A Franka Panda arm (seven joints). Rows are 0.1 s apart.
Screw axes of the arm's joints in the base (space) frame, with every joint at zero. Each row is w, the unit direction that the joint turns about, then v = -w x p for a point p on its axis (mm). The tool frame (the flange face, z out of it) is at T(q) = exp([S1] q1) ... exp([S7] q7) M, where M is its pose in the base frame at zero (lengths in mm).
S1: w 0 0 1 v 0 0 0
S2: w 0 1 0 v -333 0 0
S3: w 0 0 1 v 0 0 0
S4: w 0 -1 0 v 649 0 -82.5
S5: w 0 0 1 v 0 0 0
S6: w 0 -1 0 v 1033 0 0
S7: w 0 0 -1 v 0 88 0
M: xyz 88 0 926 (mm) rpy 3.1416 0 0 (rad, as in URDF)
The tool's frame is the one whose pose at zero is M.
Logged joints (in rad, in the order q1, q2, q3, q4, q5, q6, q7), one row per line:
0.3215, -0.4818, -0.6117, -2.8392, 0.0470, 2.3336, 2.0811
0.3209, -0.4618, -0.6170, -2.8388, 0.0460, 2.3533, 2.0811
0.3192, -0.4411, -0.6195, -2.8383, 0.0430, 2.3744, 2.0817
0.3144, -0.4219, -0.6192, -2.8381, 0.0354, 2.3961, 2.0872
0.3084, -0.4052, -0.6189, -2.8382, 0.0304, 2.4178, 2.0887
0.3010, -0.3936, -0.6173, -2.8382, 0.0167, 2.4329, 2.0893
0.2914, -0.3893, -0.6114, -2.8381, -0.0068, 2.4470, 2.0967
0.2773, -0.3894, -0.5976, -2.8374, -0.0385, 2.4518, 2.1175
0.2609, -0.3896, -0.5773, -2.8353, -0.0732, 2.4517, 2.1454
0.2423, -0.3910, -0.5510, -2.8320, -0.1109, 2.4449, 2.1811
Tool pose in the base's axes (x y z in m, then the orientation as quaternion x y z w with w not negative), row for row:
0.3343, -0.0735, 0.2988, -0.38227, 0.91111, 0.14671, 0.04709
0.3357, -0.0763, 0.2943, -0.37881, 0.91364, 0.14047, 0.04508
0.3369, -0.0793, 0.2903, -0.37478, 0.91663, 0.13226, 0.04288
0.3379, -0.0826, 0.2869, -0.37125, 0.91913, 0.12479, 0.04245
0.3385, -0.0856, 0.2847, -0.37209, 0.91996, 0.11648, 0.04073
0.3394, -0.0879, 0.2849, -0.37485, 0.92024, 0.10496, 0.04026
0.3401, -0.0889, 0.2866, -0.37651, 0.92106, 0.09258, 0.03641
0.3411, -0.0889, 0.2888, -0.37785, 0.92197, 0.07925, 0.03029
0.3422, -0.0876, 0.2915, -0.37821, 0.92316, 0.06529, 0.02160
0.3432, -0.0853, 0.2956, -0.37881, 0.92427, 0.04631, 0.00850
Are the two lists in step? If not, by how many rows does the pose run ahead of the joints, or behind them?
The pose runs 1 row ahead of the joints: the pose in row i belongs to the joints in row i + 1.
